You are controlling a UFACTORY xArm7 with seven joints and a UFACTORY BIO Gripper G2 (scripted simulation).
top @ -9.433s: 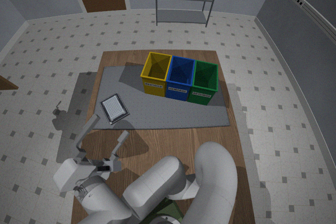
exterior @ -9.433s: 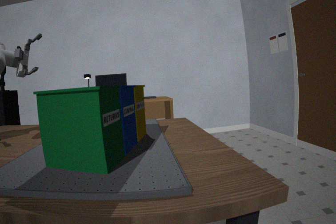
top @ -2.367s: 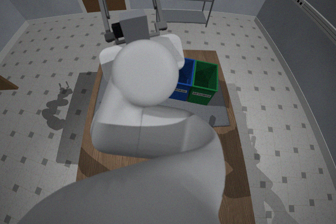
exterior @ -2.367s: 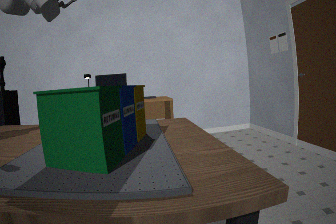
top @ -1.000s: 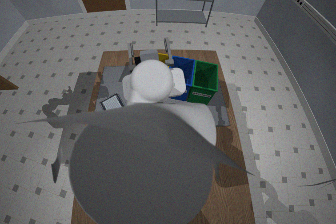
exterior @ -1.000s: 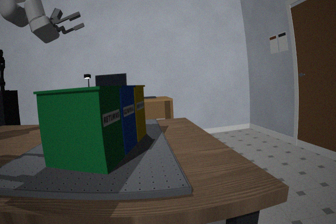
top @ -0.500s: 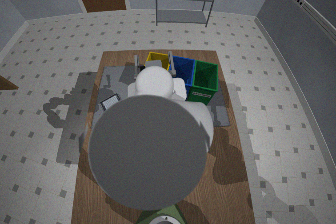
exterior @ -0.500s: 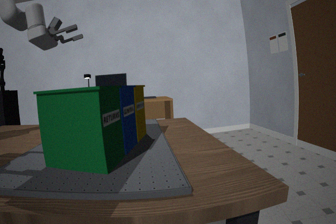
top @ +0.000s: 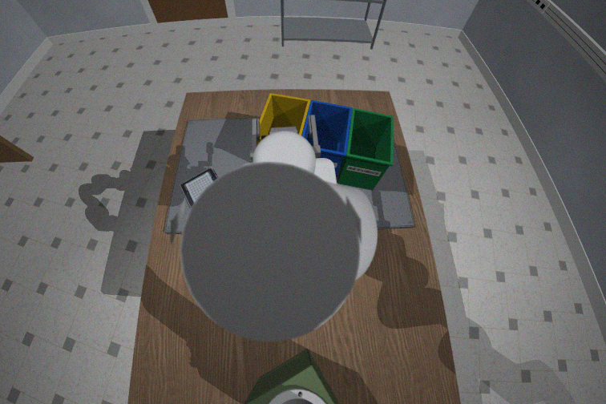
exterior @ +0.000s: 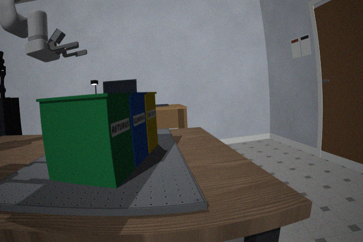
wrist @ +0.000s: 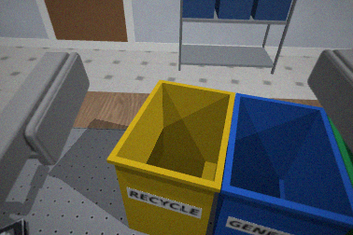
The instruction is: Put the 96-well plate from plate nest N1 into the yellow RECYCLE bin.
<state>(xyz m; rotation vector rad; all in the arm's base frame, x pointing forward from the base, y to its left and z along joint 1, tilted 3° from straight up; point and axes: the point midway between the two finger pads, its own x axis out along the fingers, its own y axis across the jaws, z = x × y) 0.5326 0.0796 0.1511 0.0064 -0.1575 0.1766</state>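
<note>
Now: hand 40 mm past the clear 96-well plate, 260 mm to the right of it and 320 mm above it. Round my hand: blue bin 150 mm ahead, 100 mm to the right, 250 mm below; then green returns bin 140 mm ahead, 230 mm to the right, 250 mm below; then yellow recycle bin 160 mm ahead, 30 mm to the left, 250 mm below.
</note>
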